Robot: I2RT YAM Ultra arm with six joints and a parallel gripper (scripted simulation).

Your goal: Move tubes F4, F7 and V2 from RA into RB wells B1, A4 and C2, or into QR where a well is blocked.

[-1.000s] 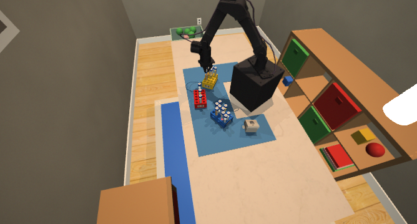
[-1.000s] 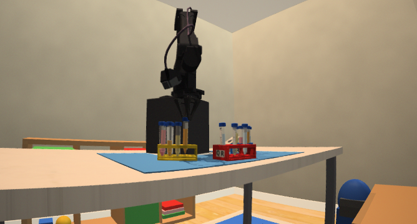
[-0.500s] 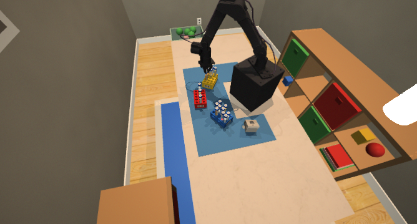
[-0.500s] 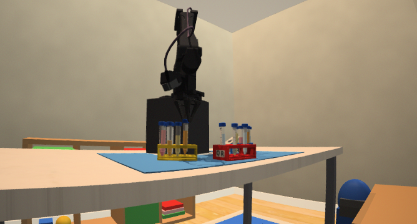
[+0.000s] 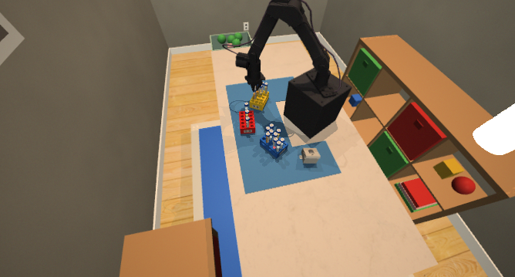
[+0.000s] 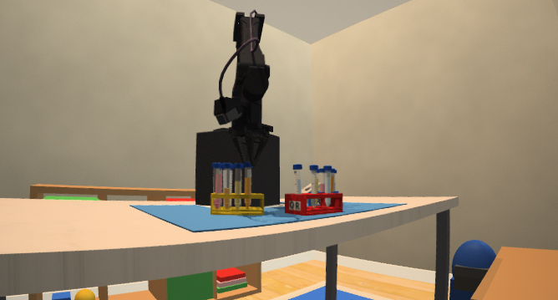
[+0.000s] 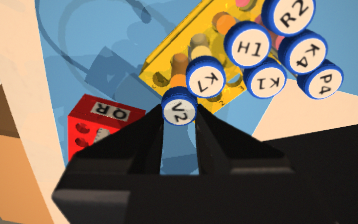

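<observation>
Now: hand 80 mm short of the tube R8, 90 mm to the right of it and 60 mm above it. The rest, counted from my hand: red rack 90 mm ahead, 140 mm to the left, 100 mm below; rack RB 40 mm behind, 10 mm to the right, 100 mm below; tube 90 mm ahead, 140 mm to the left, 60 mm below.
</observation>
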